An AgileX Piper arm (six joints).
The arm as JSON. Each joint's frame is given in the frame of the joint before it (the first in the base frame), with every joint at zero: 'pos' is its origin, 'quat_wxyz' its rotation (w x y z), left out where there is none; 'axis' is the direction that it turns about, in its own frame. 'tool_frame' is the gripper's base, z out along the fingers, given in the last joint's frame.
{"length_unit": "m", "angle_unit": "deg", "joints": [
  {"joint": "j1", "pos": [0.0, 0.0, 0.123], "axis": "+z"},
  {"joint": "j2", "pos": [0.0, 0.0, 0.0], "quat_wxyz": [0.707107, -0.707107, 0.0, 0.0], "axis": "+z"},
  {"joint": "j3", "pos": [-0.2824, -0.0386, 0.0], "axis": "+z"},
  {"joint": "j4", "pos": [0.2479, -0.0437, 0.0], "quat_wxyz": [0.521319, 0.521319, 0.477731, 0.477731], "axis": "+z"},
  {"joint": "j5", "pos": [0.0, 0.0, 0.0], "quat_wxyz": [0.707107, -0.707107, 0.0, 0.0], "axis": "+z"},
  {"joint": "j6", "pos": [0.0, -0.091, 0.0], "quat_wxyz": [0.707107, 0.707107, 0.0, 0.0], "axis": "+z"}
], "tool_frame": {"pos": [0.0, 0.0, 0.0]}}
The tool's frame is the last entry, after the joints.
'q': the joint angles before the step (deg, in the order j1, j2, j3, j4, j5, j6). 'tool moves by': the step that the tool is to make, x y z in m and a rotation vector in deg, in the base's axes. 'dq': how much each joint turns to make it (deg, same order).
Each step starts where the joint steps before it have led.
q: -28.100 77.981 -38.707 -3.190 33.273 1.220
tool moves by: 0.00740 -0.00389 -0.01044 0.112 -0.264 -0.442
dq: -0.001 2.982 -0.001 -0.223 -3.142 0.778
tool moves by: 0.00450 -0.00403 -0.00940 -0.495 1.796 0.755
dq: 0.001 2.718 -0.359 -1.972 -0.989 0.573
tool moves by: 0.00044 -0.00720 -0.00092 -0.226 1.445 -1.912
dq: -0.980 1.170 -1.132 -2.104 1.260 2.319
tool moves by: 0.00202 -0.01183 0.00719 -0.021 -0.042 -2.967
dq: -1.946 0.615 -2.617 -0.227 2.043 1.016
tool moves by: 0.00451 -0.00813 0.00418 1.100 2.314 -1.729
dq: -0.807 1.685 -3.306 -0.134 4.252 0.574
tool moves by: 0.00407 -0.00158 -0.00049 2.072 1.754 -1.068
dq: 0.001 1.507 -1.903 1.301 3.003 0.003
